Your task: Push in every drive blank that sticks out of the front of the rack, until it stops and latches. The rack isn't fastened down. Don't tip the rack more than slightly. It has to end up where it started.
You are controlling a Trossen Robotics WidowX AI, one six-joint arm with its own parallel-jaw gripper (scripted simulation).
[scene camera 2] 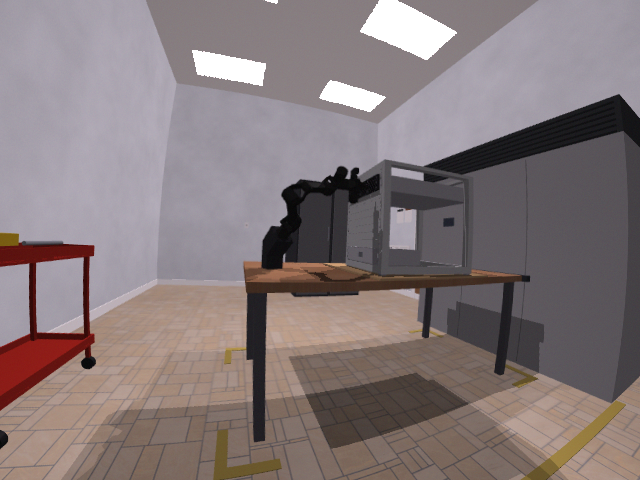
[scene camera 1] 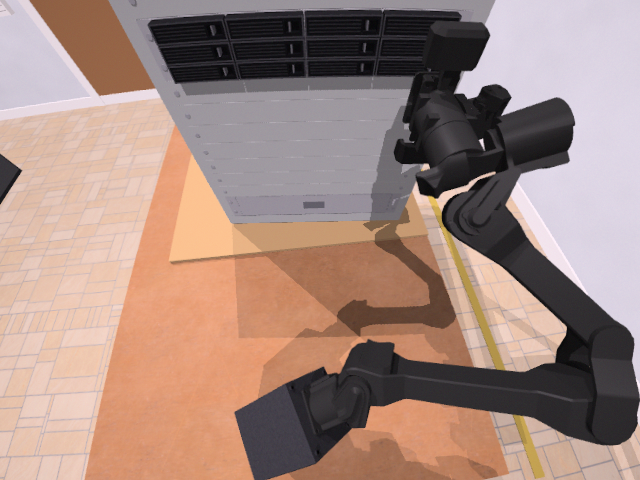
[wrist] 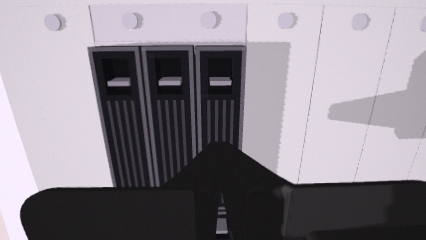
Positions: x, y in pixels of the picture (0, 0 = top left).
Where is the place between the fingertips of the gripper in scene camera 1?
417, 74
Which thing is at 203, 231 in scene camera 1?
A tan mat.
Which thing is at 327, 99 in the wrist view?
A grey rack.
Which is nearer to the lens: the drive blank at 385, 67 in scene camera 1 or the grey rack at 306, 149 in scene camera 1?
The drive blank.
